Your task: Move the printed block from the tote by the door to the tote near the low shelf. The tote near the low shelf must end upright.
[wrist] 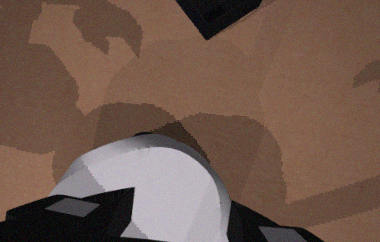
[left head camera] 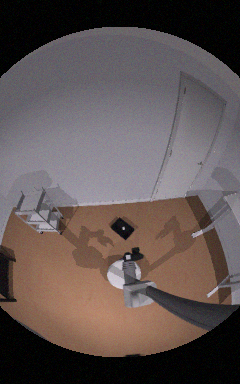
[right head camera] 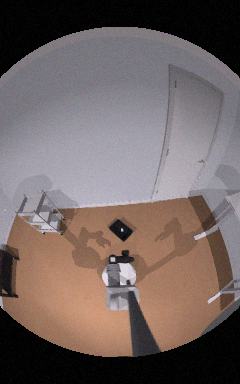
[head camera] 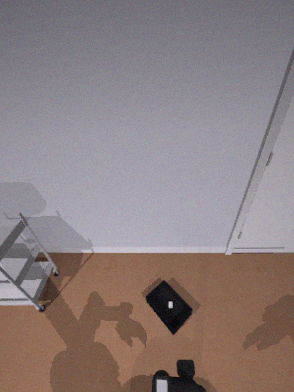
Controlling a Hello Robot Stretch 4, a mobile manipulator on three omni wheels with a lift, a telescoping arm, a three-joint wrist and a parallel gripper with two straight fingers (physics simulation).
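Pixels of known places: gripper, fingertip midpoint: [wrist: 180, 211]; robot's base, origin of the base link: [right head camera: 119, 274].
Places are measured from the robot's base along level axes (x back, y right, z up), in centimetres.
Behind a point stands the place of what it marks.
A black tote [head camera: 175, 322] @(x -58.0, y 10.1, z -2.5 cm) [left head camera: 117, 225] @(x -75.0, y -1.4, z -2.4 cm) [right head camera: 116, 226] @(x -75.9, y -1.0, z -2.4 cm) lies on the floor in front of the wall, to the left of the door. A small white block [head camera: 170, 304] @(x -69.2, y 6.7, z 0.5 cm) [left head camera: 123, 228] @(x -68.1, y 7.3, z 0.2 cm) [right head camera: 122, 230] @(x -67.4, y 8.1, z -0.1 cm) sits inside it. In the wrist view a corner of the tote [wrist: 215, 20] @(x -51.9, y 9.8, z 7.2 cm) shows at the top; the block does not show there. My gripper [wrist: 180, 211] @(x -17.1, y 8.7, z 47.0 cm) is open and empty, above the white robot base and apart from the tote. Its fingertips are hard to make out in the head views. A dark sliver [left head camera: 132, 355] at the bottom edge of the left head view may be the other tote. The low shelf does not show.
A white wheeled cart [head camera: 38, 243] @(x -92.5, y -98.5, z 43.3 cm) [left head camera: 42, 217] @(x -60.4, y -95.7, z 54.6 cm) stands by the wall at the left. The door [head camera: 272, 200] @(x -120.1, y 84.8, z 64.8 cm) [left head camera: 195, 140] @(x -120.6, y 107.4, z 124.7 cm) [right head camera: 190, 135] @(x -120.5, y 101.0, z 125.4 cm) is at the right. White table legs stand at the right side, and dark furniture [left head camera: 6, 275] @(x 47.2, y -206.1, z 12.3 cm) at the left. The round base [wrist: 170, 185] @(x -12.0, y 5.8, z 18.7 cm) is below the fingers.
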